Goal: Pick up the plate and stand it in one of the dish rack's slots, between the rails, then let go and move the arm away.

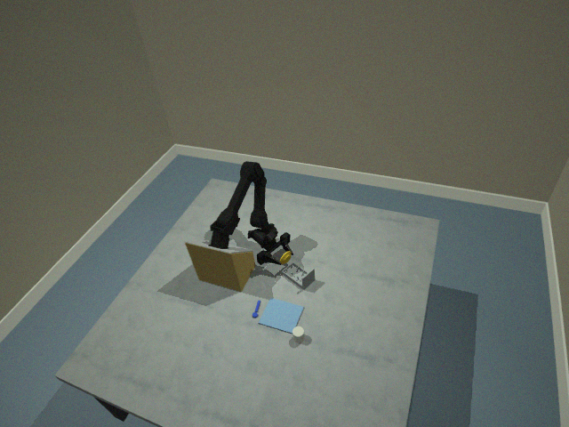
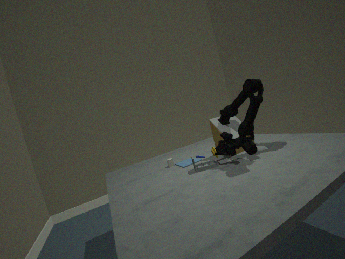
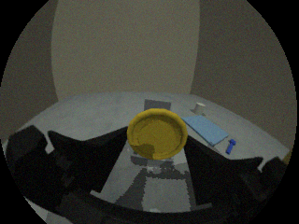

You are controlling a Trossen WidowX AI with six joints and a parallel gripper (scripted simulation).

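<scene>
The grey dish rack lies 60 mm ahead of my gripper tip, 50 mm below it and 20 mm to the right of it. Also, from my gripper tip: light blue mat: 230 mm to the right, 70 mm below, 60 mm ahead; yellow plate: 10 mm behind; blue utensil: 250 mm to the right, 70 mm below, 50 mm behind.
</scene>
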